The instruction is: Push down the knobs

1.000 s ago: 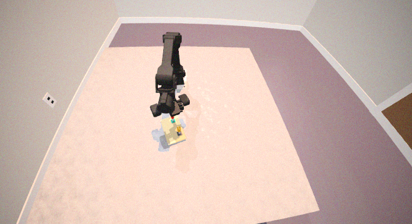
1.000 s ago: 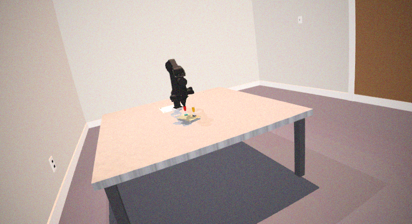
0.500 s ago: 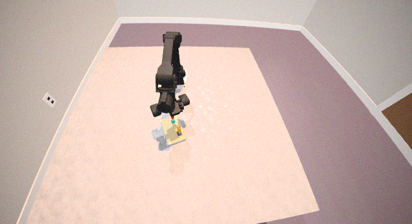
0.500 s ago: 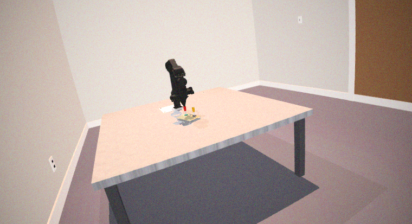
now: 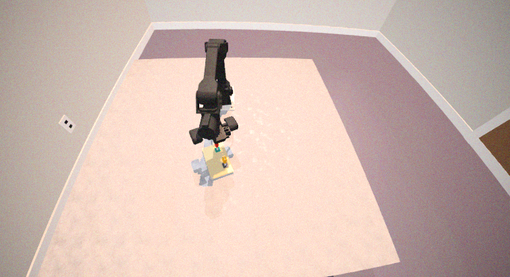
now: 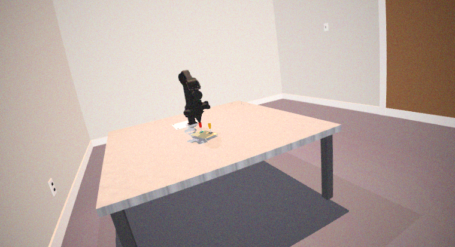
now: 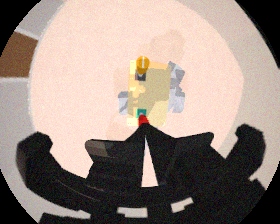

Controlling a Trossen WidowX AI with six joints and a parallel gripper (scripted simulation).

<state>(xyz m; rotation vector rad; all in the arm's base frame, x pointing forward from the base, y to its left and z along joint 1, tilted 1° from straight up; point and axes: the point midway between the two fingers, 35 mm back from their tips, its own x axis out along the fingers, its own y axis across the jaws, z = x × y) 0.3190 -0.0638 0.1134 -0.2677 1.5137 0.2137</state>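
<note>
Now: gripper tip 80 mm short of the orange knob, 30 mm to the right of it and 10 mm above it. From my gripper tip the other things lie so: red knob (20 mm below).
</note>
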